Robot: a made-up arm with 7 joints. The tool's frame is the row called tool. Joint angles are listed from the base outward. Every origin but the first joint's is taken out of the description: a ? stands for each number. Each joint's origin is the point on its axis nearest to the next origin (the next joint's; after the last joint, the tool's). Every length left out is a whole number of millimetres.
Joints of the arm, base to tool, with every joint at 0 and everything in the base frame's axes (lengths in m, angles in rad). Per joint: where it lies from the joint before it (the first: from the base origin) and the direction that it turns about. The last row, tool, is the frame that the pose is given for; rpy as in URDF.
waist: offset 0.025 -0.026 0.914 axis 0 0 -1
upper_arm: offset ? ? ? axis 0 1 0
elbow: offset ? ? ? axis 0 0 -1
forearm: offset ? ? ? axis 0 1 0
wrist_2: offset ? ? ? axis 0 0 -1
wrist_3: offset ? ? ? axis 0 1 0
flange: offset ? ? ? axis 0 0 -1
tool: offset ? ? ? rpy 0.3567 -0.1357 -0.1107
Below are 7 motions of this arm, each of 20 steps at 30 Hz.
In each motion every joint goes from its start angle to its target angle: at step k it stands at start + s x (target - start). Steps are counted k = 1, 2, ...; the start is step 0. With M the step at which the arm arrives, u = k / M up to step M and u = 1 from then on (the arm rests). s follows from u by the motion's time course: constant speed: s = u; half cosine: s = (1 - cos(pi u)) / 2; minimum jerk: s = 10 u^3 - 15 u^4 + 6 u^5.
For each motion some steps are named. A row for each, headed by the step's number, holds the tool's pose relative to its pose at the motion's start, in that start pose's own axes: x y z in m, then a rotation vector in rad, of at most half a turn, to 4 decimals.
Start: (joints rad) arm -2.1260 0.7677 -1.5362 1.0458 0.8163 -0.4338 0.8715
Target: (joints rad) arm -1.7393 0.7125 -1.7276 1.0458 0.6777 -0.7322 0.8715
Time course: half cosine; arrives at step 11
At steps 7, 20:
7: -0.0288 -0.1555 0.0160 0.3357 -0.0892 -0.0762
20: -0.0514 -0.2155 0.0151 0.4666 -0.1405 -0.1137

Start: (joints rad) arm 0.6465 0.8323 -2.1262 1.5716 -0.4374 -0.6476 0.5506
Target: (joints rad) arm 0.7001 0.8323 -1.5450 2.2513 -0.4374 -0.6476 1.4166
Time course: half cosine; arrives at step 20
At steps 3, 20:
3: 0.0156 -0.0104 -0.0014 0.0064 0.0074 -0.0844
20: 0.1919 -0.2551 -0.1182 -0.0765 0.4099 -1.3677

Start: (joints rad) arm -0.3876 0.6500 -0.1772 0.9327 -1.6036 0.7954 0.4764
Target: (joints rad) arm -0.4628 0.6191 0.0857 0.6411 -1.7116 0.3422 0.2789
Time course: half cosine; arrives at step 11
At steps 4, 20:
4: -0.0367 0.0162 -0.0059 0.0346 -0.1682 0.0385
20: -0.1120 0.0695 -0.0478 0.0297 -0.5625 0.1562

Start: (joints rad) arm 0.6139 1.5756 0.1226 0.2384 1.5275 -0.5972 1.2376
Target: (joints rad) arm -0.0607 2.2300 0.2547 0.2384 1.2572 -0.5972 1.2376
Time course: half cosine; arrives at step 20
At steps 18, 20:
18: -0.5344 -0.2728 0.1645 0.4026 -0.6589 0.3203
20: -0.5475 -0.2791 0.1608 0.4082 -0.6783 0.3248

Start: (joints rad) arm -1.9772 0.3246 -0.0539 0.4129 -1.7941 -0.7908 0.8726
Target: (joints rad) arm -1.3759 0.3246 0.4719 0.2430 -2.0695 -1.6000 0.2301
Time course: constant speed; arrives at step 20
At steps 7, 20:
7: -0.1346 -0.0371 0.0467 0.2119 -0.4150 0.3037
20: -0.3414 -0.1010 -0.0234 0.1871 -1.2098 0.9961

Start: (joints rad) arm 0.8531 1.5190 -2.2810 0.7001 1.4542 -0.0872 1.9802
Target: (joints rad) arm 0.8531 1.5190 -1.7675 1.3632 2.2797 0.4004 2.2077
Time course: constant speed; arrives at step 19
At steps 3, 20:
3: -0.0544 0.0169 -0.0077 -0.0905 -0.2287 -0.1387
20: -0.2368 0.1090 -0.1707 -0.3569 -1.3366 -0.9488

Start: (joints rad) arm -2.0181 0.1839 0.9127 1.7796 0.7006 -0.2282 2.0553
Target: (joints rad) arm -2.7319 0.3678 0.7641 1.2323 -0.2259 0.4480 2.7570
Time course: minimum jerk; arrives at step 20
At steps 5, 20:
5: 0.0053 -0.0369 0.0167 0.0297 -0.0067 -0.0137
20: -0.0603 -0.4539 -0.0201 0.6583 -0.4082 -0.0838

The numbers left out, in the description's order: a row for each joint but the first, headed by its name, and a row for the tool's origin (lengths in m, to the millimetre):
upper_arm: 0.007 -0.015 0
elbow: 0.026 0 0.364
forearm: -0.012 -0.008 0
wrist_2: -0.013 0 0.25
wrist_3: -0.004 0.033 0
flange: 0.009 0 0.159
tool: 0.007 0.004 0

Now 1 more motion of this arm.
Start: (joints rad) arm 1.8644 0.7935 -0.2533 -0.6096 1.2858 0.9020 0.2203
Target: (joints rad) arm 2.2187 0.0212 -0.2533 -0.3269 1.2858 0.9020 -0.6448
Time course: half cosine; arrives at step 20
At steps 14, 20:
14: -0.0751 -0.3783 0.0466 0.4916 0.0223 0.7986
20: -0.0953 -0.4747 0.0142 0.5880 -0.0381 1.0091

